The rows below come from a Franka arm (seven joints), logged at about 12 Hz.
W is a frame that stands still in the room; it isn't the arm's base.
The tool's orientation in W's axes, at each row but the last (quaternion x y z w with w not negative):
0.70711, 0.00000, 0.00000, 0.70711
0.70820, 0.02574, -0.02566, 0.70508
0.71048, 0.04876, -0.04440, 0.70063
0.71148, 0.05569, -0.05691, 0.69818
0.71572, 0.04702, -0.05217, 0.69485
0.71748, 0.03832, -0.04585, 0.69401
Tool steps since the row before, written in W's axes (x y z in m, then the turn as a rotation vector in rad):
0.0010, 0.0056, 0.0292, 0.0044, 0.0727, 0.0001
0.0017, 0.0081, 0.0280, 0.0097, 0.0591, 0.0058
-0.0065, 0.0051, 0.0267, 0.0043, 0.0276, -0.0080
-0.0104, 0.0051, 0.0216, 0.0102, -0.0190, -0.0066
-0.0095, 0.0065, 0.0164, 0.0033, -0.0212, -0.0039
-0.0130, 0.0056, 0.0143, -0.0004, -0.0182, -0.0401
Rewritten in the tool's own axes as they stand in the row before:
0.0010, 0.0292, -0.0056, 0.0044, 0.0001, -0.0727
-0.0003, 0.0280, -0.0082, 0.0093, 0.0062, -0.0591
-0.0099, 0.0255, -0.0055, 0.0055, -0.0077, -0.0275
-0.0137, 0.0196, -0.0055, 0.0111, -0.0045, 0.0191
-0.0117, 0.0147, -0.0069, 0.0039, -0.0028, 0.0213
-0.0147, 0.0125, -0.0059, 0.0045, -0.0392, 0.0195

